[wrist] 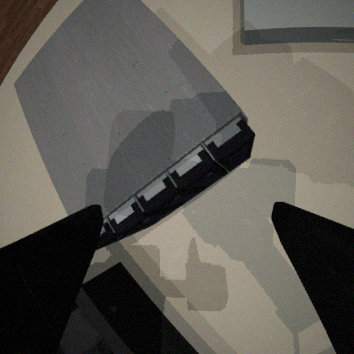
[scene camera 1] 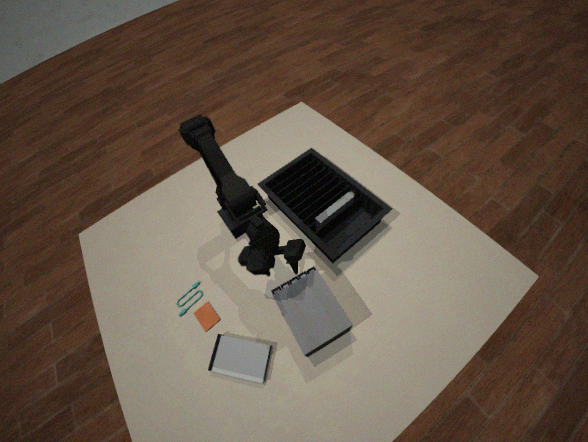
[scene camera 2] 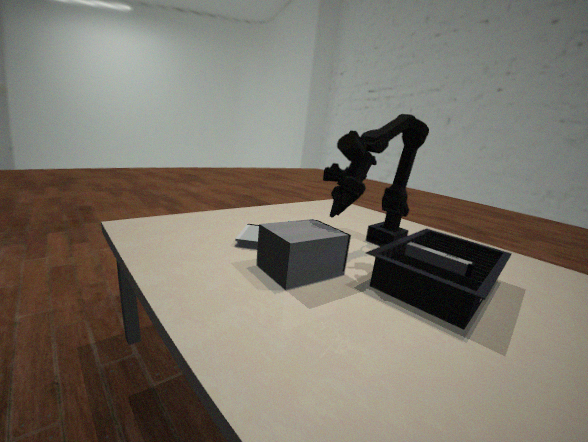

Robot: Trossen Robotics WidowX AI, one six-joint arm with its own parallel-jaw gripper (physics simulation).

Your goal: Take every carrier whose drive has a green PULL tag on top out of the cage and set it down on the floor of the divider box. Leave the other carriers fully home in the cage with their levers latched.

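Places are measured from the arm's base along level axes (x left, y ahead, z down), in millimetres.
Where they show: gripper, fingertip midpoint: [wrist: 188, 211] [scene camera 1: 282, 274] [scene camera 2: 333, 216]; arm's base, origin of the base link: [scene camera 2: 391, 227].
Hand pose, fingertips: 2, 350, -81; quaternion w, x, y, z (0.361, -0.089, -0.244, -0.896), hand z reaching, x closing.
Things, the pixels of their top centre, and the offset from my fingertips, as dx, dy, dz. "spot": a spot on its surface instead.
- grey cage, middle of its top: [wrist: 93, 95] [scene camera 2: 305, 229] [scene camera 1: 309, 307] +9, +115, +22
- black divider box, middle of its top: [scene camera 2: 447, 253] [scene camera 1: 320, 195] +273, -183, +49
- long pale grey piece, surface spot: [scene camera 2: 440, 257] [scene camera 1: 340, 208] spot: +288, -91, +37
- flat grey-white slab, middle of its top: [scene camera 1: 238, 357] [scene camera 2: 257, 232] -241, +94, +114
- orange square, surface spot: [scene camera 1: 207, 316] spot: -276, -80, +136
- coiled teal cable, middle of its top: [scene camera 1: 188, 298] -306, -174, +132
The grey cage [scene camera 1: 317, 315] [scene camera 2: 305, 255] [wrist: 125, 75] stands on the table. In the wrist view, a row of several dark carrier fronts [wrist: 185, 180] with pale patches shows along its near edge; levers and green PULL tags cannot be made out. The black divider box [scene camera 1: 295, 220] [scene camera 2: 425, 295] [wrist: 135, 305] stands beside the cage. A long pale grey piece [scene camera 1: 335, 207] [scene camera 2: 440, 257], perhaps a carrier, stands inside it by the slotted part; no tag is discernible on it. My gripper [scene camera 1: 283, 273] [wrist: 188, 211] is wide open and empty, above and just in front of the cage's carrier side.
A flat grey-white slab [scene camera 1: 242, 357] [scene camera 2: 247, 236] [wrist: 300, 15] lies on the table to one side of the cage. An orange square [scene camera 1: 207, 316] and a coiled teal cable [scene camera 1: 190, 299] lie near it. The divider box's raised rim is close to the arm's base.
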